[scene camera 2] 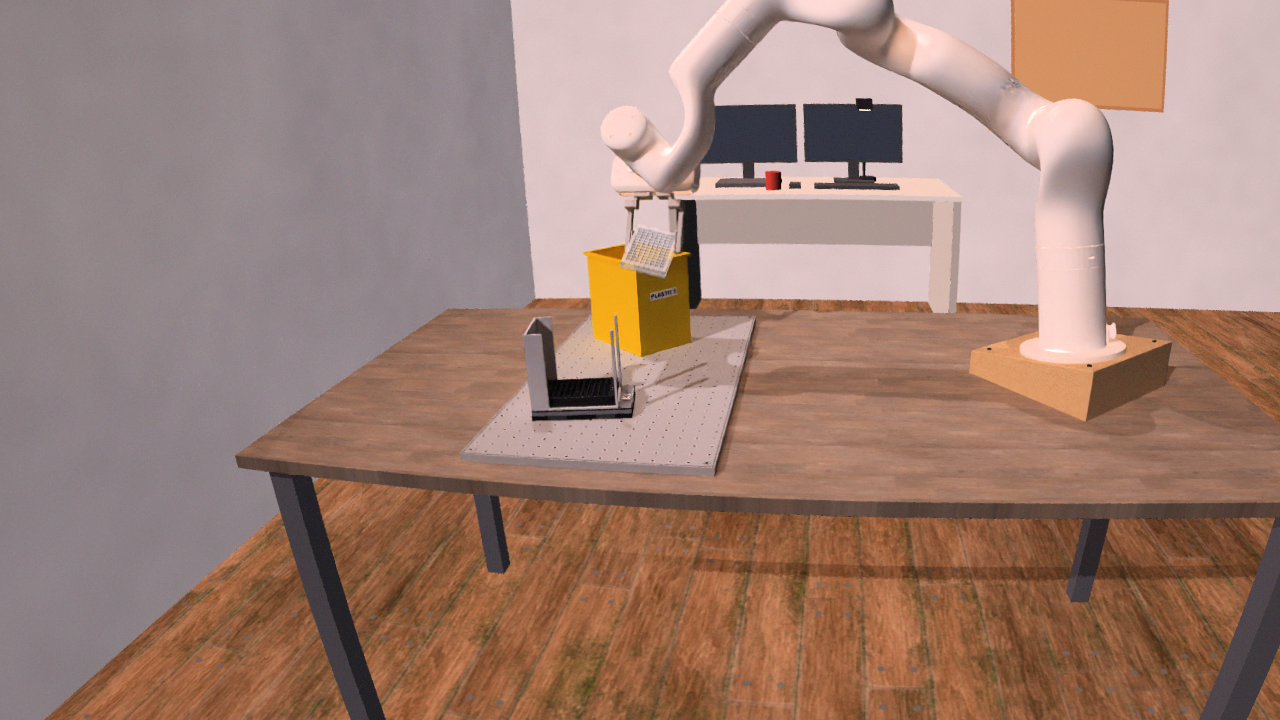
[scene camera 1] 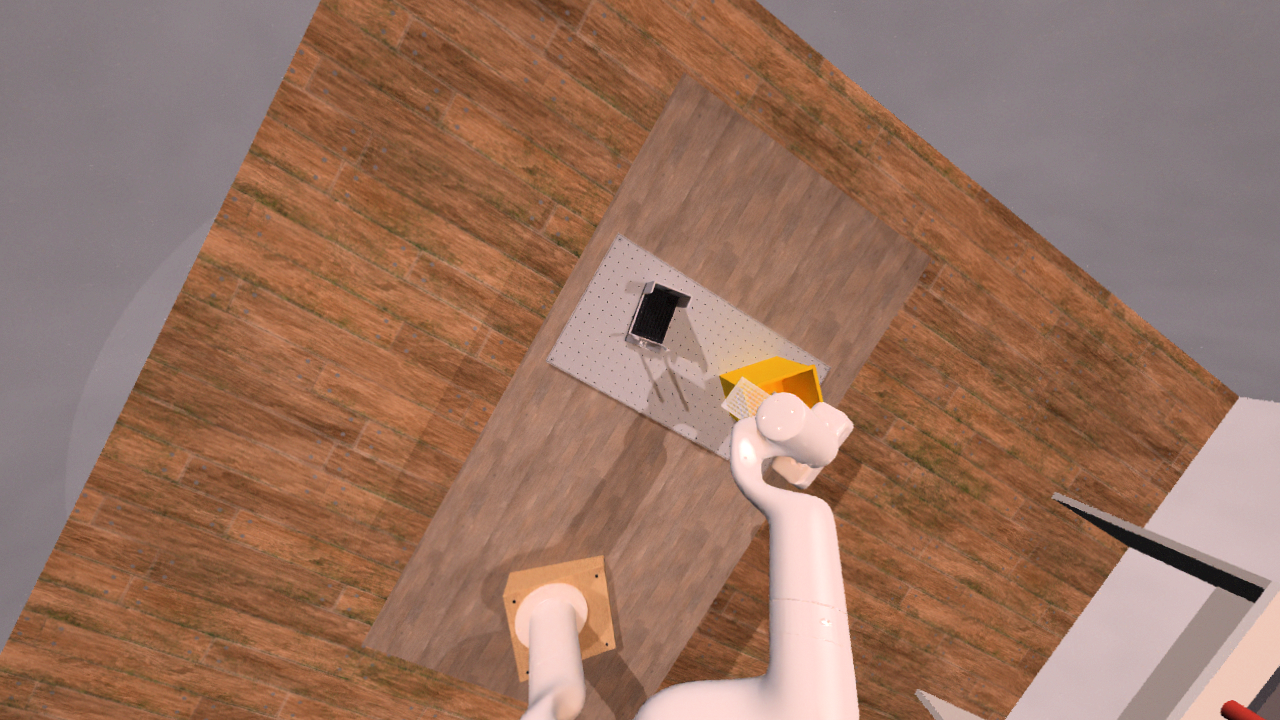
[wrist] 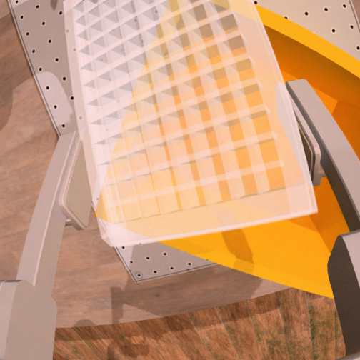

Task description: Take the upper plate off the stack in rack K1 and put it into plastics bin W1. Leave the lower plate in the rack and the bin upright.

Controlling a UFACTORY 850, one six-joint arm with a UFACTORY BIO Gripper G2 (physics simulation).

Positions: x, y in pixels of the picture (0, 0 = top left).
Labels:
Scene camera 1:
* my gripper: 760, 411
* clear gridded plate: 743, 401
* black gridded plate: 656, 311
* yellow plastics bin W1: 777, 374

